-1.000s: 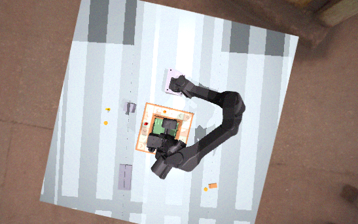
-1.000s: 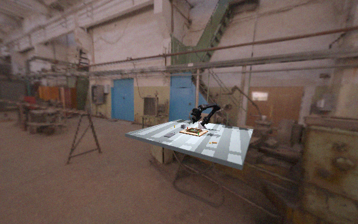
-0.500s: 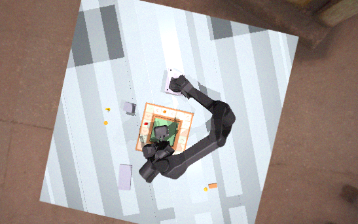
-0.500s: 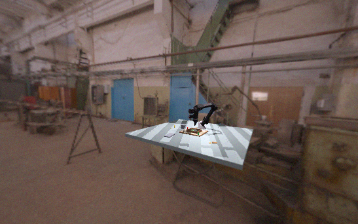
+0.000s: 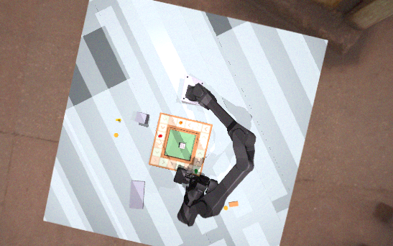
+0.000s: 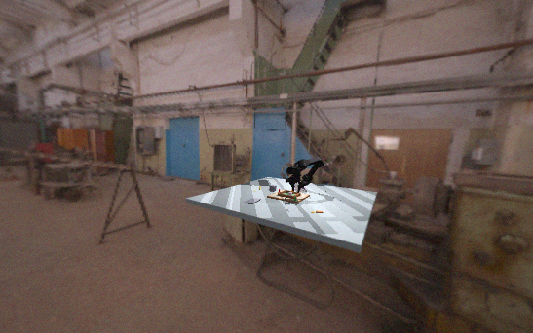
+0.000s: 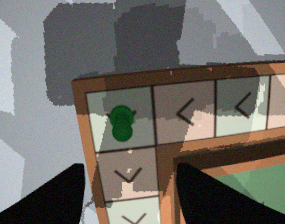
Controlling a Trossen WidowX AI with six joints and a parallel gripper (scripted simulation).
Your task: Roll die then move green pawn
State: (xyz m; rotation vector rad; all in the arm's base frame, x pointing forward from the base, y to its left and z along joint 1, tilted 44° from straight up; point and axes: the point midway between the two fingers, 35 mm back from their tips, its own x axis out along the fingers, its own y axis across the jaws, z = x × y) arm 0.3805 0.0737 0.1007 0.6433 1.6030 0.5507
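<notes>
Now: the green pawn 50 mm below my gripper tip. From my gripper tip the other things lie so: green tray 110 mm to the right, 110 mm behind, 70 mm below; red pawn 230 mm to the right, 130 mm behind, 50 mm below; grey die 110 mm behind, 100 mm to the right, 50 mm below.
</notes>
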